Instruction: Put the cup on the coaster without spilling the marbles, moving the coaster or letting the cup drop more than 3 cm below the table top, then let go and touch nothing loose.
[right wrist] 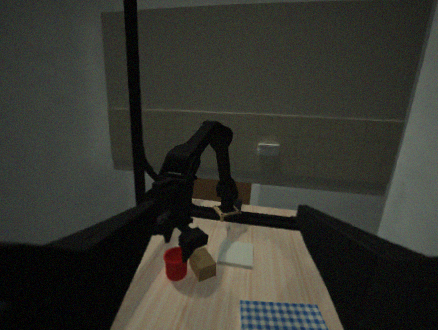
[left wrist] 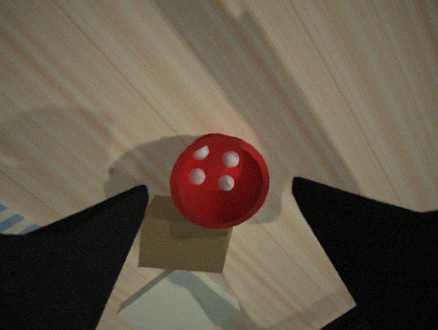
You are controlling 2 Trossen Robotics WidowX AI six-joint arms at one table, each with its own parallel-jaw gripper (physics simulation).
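Places are measured from the left arm's base along level axes (x right, y back, z down), in centimetres.
Where they show: left gripper, fingertip midpoint: (right wrist: 175, 251) (left wrist: 220, 188); right gripper, fingertip midpoint: (right wrist: 228, 209); left arm's base, origin of the base link: (right wrist: 226, 208).
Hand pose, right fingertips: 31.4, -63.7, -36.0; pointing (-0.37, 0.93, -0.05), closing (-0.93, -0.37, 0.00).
Each offset is from my right fingertips to the top centre of the thing, as dx, dy, dz.
The red cup {-3.5, +36.9, +32.5} (left wrist: 220, 212) (right wrist: 175, 270) stands upright on the table, with several white marbles {-4.9, +38.4, +36.6} (left wrist: 226, 183) inside. The pale grey-green square coaster {-23.1, +38.2, +37.7} (left wrist: 172, 302) (right wrist: 237, 254) lies flat on the table beyond the brown block, apart from the cup. My left gripper (left wrist: 220, 188) (right wrist: 175, 251) is open above the cup; in the left wrist view one fingertip shows on each side of it, with a gap to both. I cannot tell how high the tips are. My right gripper is open and empty, away from the cup.
A brown block {-10.7, +36.0, +34.6} (left wrist: 185, 250) (right wrist: 203, 265) stands close beside the cup, between it and the coaster; whether they touch is unclear. A blue-and-white checked cloth {-21.0, +12.3, +36.4} (left wrist: 11, 222) (right wrist: 282, 315) lies on the table. A dark bar (right wrist: 270, 219) crosses the table's far end.
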